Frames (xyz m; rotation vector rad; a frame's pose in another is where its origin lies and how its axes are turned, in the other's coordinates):
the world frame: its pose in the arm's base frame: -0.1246 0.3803 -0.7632 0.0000 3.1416 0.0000
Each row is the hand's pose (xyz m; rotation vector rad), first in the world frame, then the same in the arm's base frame.
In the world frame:
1: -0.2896 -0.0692 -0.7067 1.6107 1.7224 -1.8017
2: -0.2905 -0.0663 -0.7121 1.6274 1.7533 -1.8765
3: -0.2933 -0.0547 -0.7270 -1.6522 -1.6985 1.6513
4: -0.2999 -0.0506 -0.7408 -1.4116 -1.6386 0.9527
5: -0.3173 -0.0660 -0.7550 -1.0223 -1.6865 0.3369
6: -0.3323 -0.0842 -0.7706 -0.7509 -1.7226 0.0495
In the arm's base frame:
1: 0.1650 0.3111 -0.0565 1.4148 -0.2031 1.2648
2: 0.1659 0.3140 -0.0511 1.4433 -0.1185 1.2517
3: 0.1687 0.3256 -0.0362 1.3239 0.2950 1.3246
4: 0.1753 0.3297 -0.0224 0.8502 0.8648 1.2598
5: 0.1927 0.3143 -0.0082 0.3146 1.1985 0.9545
6: 0.2077 0.2961 0.0074 0.0466 1.2940 0.7076

